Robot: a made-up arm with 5 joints.
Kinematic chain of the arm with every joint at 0, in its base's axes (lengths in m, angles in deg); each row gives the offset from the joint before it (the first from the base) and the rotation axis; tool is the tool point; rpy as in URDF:
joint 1: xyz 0.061 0 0.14 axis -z
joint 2: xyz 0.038 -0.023 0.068 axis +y
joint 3: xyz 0.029 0 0.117 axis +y
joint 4: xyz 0.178 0 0.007 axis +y
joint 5: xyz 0.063 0.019 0 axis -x
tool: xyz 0 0 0 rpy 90 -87.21 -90
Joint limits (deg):
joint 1: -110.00..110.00
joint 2: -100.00..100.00
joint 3: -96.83..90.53
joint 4: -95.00..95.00
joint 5: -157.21..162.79
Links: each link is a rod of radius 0.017 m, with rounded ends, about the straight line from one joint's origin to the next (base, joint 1, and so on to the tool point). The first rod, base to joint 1, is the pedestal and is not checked.
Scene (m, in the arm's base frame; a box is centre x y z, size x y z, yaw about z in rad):
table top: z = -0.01
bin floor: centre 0.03 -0.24 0 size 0.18 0.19 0.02 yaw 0.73
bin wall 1: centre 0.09 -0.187 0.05 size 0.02 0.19 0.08 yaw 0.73
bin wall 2: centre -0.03 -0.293 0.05 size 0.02 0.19 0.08 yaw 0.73
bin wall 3: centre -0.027 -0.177 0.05 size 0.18 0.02 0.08 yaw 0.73
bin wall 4: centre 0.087 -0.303 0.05 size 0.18 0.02 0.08 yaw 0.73
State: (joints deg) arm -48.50 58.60 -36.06 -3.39 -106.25
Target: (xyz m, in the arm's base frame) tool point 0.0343 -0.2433 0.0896
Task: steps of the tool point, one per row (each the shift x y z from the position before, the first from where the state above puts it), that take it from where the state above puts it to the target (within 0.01 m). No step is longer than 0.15 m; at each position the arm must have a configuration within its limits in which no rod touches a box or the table.
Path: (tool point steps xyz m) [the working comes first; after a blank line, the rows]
Joints at the target: 95.33 31.93 22.25 26.35 -106.25
Straight joint move there: touches bin wall 1, bin wall 4.

1: 0.0618 -0.0668 0.0693
2: 0.0315 -0.0852 0.0687
3: -0.0038 -0.0893 0.0651
4: -0.0374 -0.0786 0.0589
5: -0.0633 -0.0549 0.0502
6: -0.0770 -0.0230 0.0395
7: -0.0758 0.0114 0.0272
8: 0.0351 -0.0966 -0.0653
9: -0.0096 -0.0772 -0.0950
10: -0.0428 -0.0365 -0.1080
11: -0.0549 0.0135 -0.1024
12: -0.0450 0.0583 -0.0804

